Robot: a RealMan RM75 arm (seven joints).
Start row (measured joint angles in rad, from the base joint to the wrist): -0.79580 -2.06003 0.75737 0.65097 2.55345 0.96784 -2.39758
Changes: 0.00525 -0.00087 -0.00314 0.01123 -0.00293 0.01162 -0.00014; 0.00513 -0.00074 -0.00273 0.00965 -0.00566 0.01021 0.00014; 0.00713 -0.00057 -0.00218 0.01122 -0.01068 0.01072 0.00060; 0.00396 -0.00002 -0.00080 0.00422 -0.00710 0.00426 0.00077; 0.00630 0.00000 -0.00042 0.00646 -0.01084 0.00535 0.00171; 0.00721 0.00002 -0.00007 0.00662 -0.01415 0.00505 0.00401; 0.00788 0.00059 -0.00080 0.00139 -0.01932 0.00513 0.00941; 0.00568 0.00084 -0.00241 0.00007 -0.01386 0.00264 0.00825; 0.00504 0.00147 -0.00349 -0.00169 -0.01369 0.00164 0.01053; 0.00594 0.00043 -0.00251 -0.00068 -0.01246 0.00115 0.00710; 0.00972 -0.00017 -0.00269 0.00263 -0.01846 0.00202 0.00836
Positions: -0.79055 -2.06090 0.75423 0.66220 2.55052 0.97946 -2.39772; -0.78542 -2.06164 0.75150 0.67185 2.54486 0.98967 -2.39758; -0.77829 -2.06221 0.74932 0.68307 2.53418 1.00039 -2.39698; -0.77433 -2.06223 0.74852 0.68729 2.52708 1.00465 -2.39621; -0.76803 -2.06223 0.74810 0.69375 2.51624 1.01000 -2.39450; -0.76082 -2.06221 0.74803 0.70037 2.50209 1.01505 -2.39049; -0.75294 -2.06162 0.74723 0.70176 2.48277 1.02018 -2.38108; -0.74726 -2.06078 0.74482 0.70183 2.46891 1.02282 -2.37283; -0.74222 -2.05931 0.74133 0.70014 2.45522 1.02446 -2.36230; -0.73628 -2.05888 0.73882 0.69946 2.44276 1.02561 -2.35520; -0.72656 -2.05905 0.73613 0.70209 2.42430 1.02763 -2.34684
